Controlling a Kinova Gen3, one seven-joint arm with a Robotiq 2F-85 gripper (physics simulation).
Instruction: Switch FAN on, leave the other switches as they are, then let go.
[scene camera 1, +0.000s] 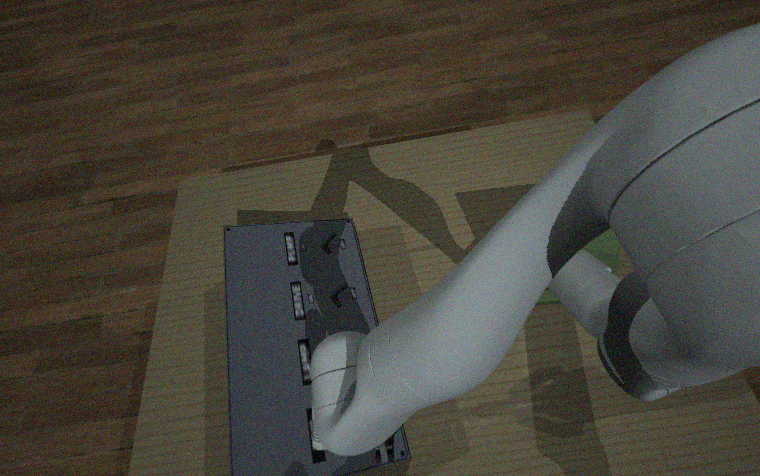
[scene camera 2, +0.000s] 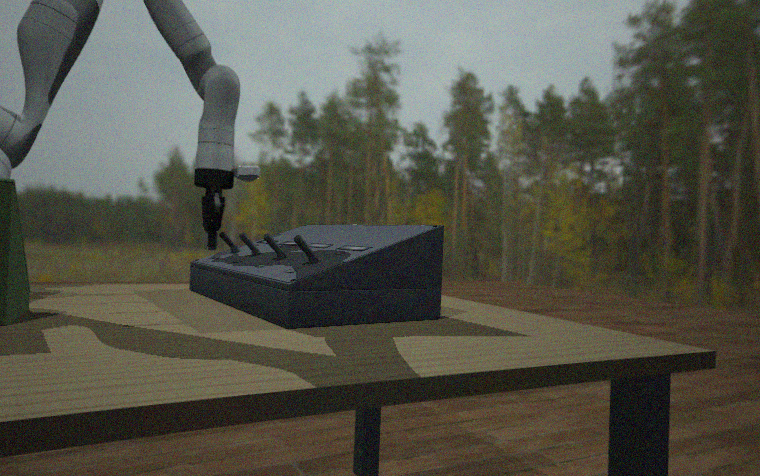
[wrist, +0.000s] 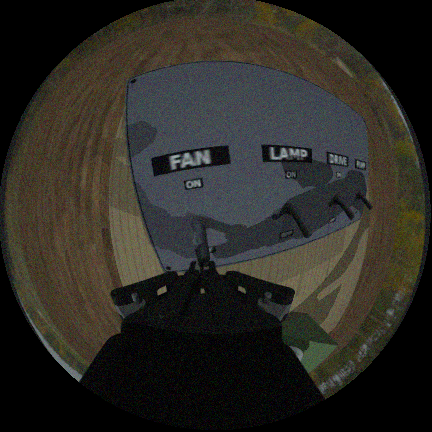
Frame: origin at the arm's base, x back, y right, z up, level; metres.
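Where they show: gripper, fingertip midpoint: (scene camera 2: 210, 249) (wrist: 202, 263).
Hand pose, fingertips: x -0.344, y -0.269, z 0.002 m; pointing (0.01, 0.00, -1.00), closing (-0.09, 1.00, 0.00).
After its pixels a point has its place.
The dark blue-grey switch box (scene camera 1: 260, 336) @(y -0.132, x -0.567, z 0.046 m) (scene camera 2: 364, 285) @(y 0.133, x -0.536, z -0.030 m) (wrist: 225, 110) @(y -0.258, x -0.515, z 0.039 m) has a sloped top. The FAN lever (scene camera 2: 228, 242) @(y -0.267, x -0.378, z 0.018 m) (wrist: 201, 240) @(y -0.271, x -0.379, z 0.027 m) leans toward the low edge, away from its ON mark (wrist: 193, 184) @(y -0.284, x -0.434, z 0.014 m), beneath the FAN label (wrist: 212, 155) @(y -0.267, x -0.465, z 0.023 m). The LAMP lever (scene camera 2: 248, 245) @(y -0.151, x -0.404, z 0.016 m) (wrist: 299, 220) @(y -0.159, x -0.405, z 0.024 m), DRIVE lever (scene camera 2: 274, 246) @(y -0.032, x -0.432, z 0.019 m) (wrist: 345, 207) @(y -0.042, x -0.432, z 0.024 m) and end lever (scene camera 2: 305, 250) @(y 0.084, x -0.458, z 0.017 m) (wrist: 365, 201) @(y 0.074, x -0.457, z 0.022 m) lean the same way. My gripper (scene camera 2: 212, 247) @(y -0.269, x -0.344, z 0.002 m) (wrist: 202, 263) @(y -0.269, x -0.344, z 0.002 m) is shut and empty, pointing down, its tips low on the low-edge side of the FAN lever. Contact cannot be told. Scene camera 1 hides the fingers behind the arm.
The box stands on a wooden table (scene camera 1: 185, 224) @(y 0.213, x -0.878, z -0.086 m) (scene camera 2: 560, 342) @(y 0.292, x -0.754, z -0.086 m). My grey arm (scene camera 1: 448, 336) @(y -0.264, x -0.263, z 0.481 m) (scene camera 2: 220, 106) @(y -0.229, x -0.349, z 0.283 m) reaches over the box's FAN end. The green base pedestal (scene camera 2: 11, 252) @(y 0.076, x -0.095, z 0.003 m) stands at the left in scene camera 2. Shadows fall across the levers and table.
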